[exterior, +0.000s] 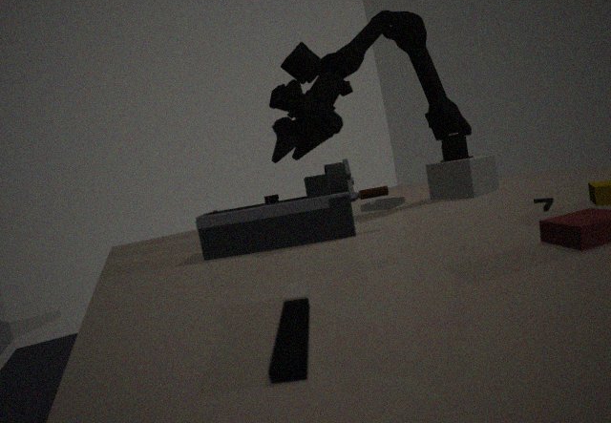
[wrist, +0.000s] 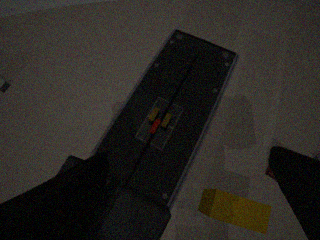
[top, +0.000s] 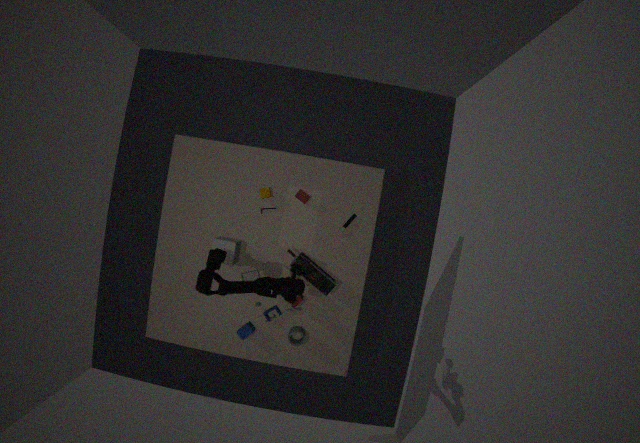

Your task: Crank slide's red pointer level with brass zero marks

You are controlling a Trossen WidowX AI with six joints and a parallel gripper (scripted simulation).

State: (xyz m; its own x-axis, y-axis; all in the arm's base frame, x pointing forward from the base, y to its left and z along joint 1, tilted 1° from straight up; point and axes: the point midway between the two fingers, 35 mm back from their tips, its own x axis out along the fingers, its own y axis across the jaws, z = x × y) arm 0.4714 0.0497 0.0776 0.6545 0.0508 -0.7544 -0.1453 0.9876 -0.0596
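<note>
The brown crank handle is 120 mm behind my gripper tip, 100 mm to the left of it and 80 mm below it. From my gripper tip the other things lie so: red pointer (70 mm below, 40 mm ahead, 20 mm to the left); grey plate (300 mm behind, 150 mm to the right, 140 mm below); blue piece (460 mm to the right, 220 mm behind, 130 mm below).
</note>
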